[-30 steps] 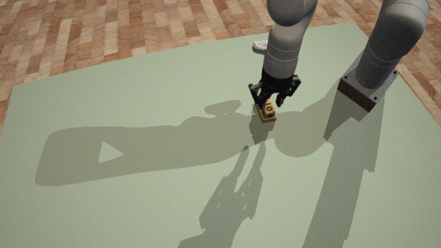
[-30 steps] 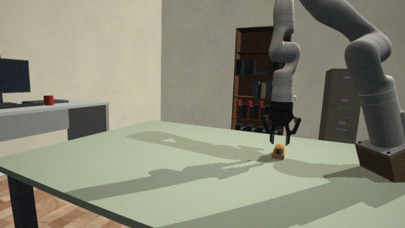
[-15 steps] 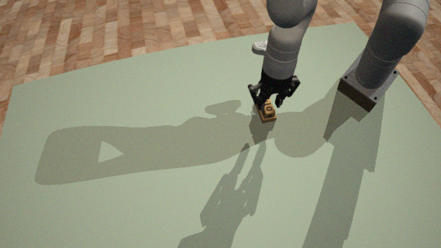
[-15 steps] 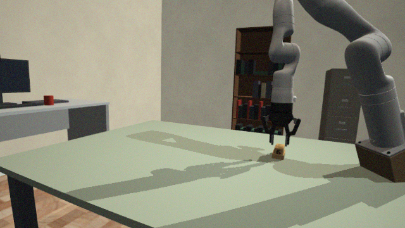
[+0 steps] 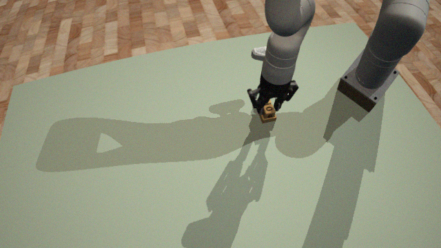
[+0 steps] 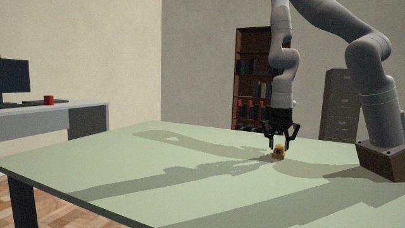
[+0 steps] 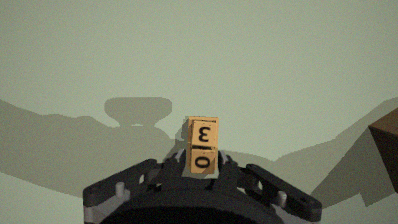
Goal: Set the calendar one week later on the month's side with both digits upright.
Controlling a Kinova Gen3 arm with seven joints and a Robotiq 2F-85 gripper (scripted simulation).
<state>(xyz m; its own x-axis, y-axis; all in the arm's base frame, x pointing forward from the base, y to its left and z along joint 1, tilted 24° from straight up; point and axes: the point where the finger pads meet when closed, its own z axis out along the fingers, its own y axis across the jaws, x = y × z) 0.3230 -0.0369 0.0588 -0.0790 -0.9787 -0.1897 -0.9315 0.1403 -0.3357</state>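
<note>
My gripper is now 20 mm to the left of the wooden tray and 40 mm above it. Round my hand: cube: 30 mm to the right, 20 mm below.
</note>
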